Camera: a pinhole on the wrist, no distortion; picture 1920 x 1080 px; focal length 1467.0 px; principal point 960.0 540.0 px. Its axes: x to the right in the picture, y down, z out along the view. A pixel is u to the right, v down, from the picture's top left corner.
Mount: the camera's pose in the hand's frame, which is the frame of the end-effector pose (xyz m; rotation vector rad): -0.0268 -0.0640 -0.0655 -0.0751 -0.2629 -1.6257
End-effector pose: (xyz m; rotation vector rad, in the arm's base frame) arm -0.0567 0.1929 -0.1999 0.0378 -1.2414 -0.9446
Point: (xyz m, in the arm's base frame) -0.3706 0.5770 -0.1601
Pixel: 902 196
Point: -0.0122 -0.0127 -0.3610
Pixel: behind the camera
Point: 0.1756 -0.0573 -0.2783
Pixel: behind the camera
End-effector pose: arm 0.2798 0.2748 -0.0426 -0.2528 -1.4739 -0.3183
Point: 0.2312 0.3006 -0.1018
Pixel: 504 250
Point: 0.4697 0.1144 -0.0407
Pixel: behind the camera
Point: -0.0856 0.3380 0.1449
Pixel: outside the picture
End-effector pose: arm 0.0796 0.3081 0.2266 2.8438 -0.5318 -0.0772
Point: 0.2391 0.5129 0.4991
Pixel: behind the camera
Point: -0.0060 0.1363 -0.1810
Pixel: 851 729
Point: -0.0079 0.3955 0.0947
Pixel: 1453 45
